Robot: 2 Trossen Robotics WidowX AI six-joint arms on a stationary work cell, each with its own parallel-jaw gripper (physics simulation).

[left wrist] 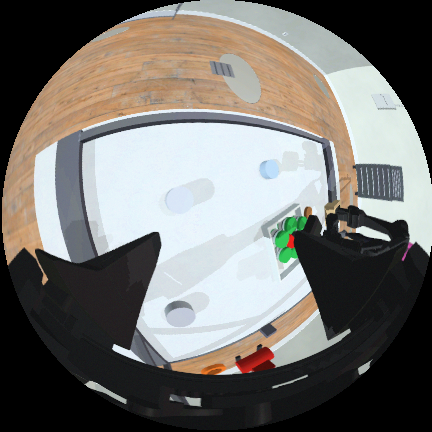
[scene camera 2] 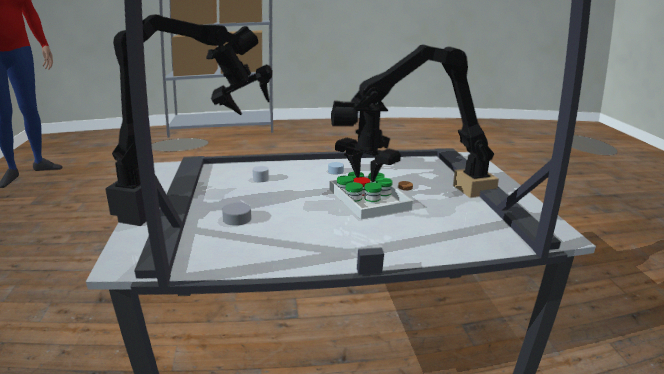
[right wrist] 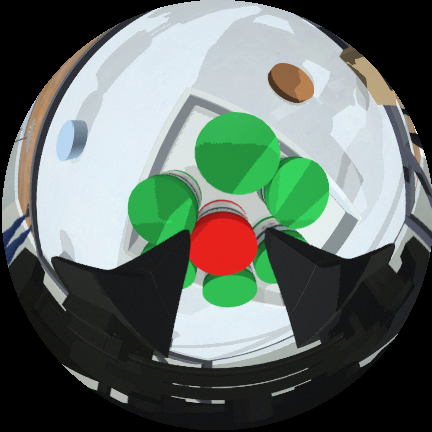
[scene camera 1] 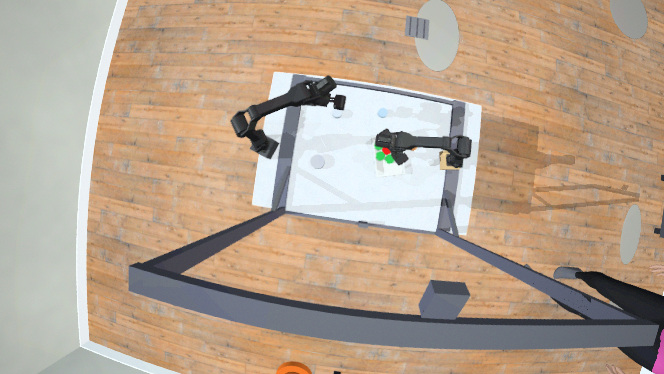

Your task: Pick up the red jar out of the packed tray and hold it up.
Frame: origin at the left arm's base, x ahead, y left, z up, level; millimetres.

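Where they show: left gripper, fingertip midpoint: (left wrist: 229, 238) (scene camera 2: 255, 108) (scene camera 1: 334, 103); right gripper, fingertip midpoint: (scene camera 2: 365, 179) (right wrist: 227, 235); left arm's base, origin of the base link: (scene camera 2: 130, 183) (scene camera 1: 262, 144); right arm's base, origin of the base link: (left wrist: 337, 213) (scene camera 2: 476, 174) (scene camera 1: 451, 160).
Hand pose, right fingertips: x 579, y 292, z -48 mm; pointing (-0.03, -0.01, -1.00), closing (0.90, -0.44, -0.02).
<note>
Each offset is from my right fingertips to the top centre of the thing.
The red jar @[dx -8, dy -8, dz +1 mm] (scene camera 1: 386, 150) (scene camera 2: 361, 181) (left wrist: 291, 241) (right wrist: 224, 245) stands upright in the white tray @[dx +17, dy -27, dz -19 mm] (scene camera 1: 390, 174) (scene camera 2: 385, 209), with several green-lidded jars @[dx +28, dy -43, dz +1 mm] (scene camera 2: 373, 192) @[dx +27, dy +42, dz +1 mm] (right wrist: 237, 152) close around it. My right gripper (scene camera 2: 366, 177) (right wrist: 227, 235) is partly open and points down over the jars. In the right wrist view its fingers show on either side of the red lid, the one at the picture's left overlapping the lid's edge, the other with a gap. The red jar's lower part is mostly hidden. My left gripper (scene camera 2: 254, 107) (left wrist: 229, 238) is wide open and empty, high above the table.
A brown disc @[dx +113, dy +87, dz -36 mm] (scene camera 2: 405, 185) (right wrist: 291, 82) lies beside the tray. A light blue cylinder @[dx -117, dy +167, dz -24 mm] (scene camera 1: 382, 113) (scene camera 2: 335, 168) (right wrist: 71, 140) stands behind it in scene camera 2. Two grey cylinders @[dx -330, dy +44, dz -13 mm] (scene camera 2: 260, 174) @[dx -296, dy -233, dz -18 mm] (scene camera 2: 236, 213) stand farther left. Dark frame posts (scene camera 2: 567, 115) rise at the table's sides.
</note>
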